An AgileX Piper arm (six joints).
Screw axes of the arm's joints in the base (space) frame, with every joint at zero. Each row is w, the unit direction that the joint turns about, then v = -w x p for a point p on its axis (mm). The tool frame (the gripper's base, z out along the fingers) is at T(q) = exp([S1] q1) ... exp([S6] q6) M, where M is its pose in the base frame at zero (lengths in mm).
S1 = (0, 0, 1, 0.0, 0.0, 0.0)
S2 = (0, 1, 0, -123.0, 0.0, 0.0)
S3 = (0, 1, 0, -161.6, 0.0, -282.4)
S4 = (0.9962, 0, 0.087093, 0.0, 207.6, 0.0)
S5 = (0, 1, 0, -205.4, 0.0, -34.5)
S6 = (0.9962, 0, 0.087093, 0.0, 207.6, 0.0)
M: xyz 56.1 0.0 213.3 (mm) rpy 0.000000 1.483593 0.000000 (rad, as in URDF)
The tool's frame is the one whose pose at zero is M.
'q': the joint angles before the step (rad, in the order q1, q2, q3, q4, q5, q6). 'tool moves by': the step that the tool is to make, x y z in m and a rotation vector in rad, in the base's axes. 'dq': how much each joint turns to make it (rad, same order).
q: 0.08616 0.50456 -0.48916 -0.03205 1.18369 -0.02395
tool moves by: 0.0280 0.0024 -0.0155 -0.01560 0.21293 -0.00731
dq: -0.00040 0.22418 -0.00355 0.00011 -0.00692 0.00759
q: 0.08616 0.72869 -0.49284 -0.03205 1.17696 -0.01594
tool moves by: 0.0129 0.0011 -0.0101 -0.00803 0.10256 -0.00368
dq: -0.00026 0.11180 -0.00143 0.00005 -0.00739 0.00371
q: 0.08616 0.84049 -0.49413 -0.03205 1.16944 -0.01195
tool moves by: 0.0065 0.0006 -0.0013 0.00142 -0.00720 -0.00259
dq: 0.00001 0.02930 -0.00518 0.00000 -0.03132 0.00361
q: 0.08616 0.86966 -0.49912 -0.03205 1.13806 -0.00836
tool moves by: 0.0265 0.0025 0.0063 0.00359 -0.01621 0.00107
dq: -0.00001 0.10913 -0.07203 0.00177 -0.05359 -0.00001
